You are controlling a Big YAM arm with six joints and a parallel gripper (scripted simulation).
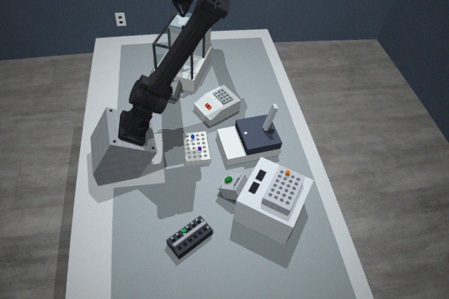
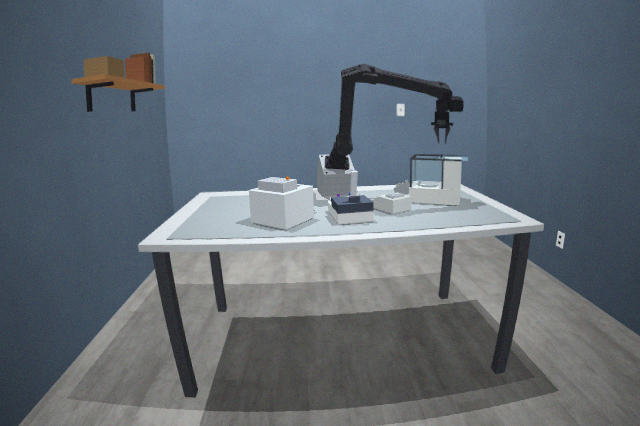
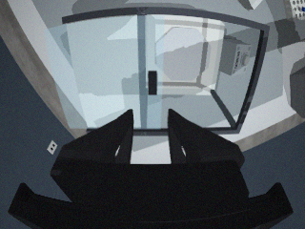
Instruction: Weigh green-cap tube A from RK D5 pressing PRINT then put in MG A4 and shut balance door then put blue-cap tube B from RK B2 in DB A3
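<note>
Right now the balance door is 10 mm ahead of my hand, 20 mm to the left of it and 70 mm below it. Round my hand: white tube rack 40 mm ahead, 470 mm to the right, 270 mm below; dry block DB 130 mm ahead, 270 mm to the right, 250 mm below; tube B 20 mm ahead, 440 mm to the right, 250 mm below.
</note>
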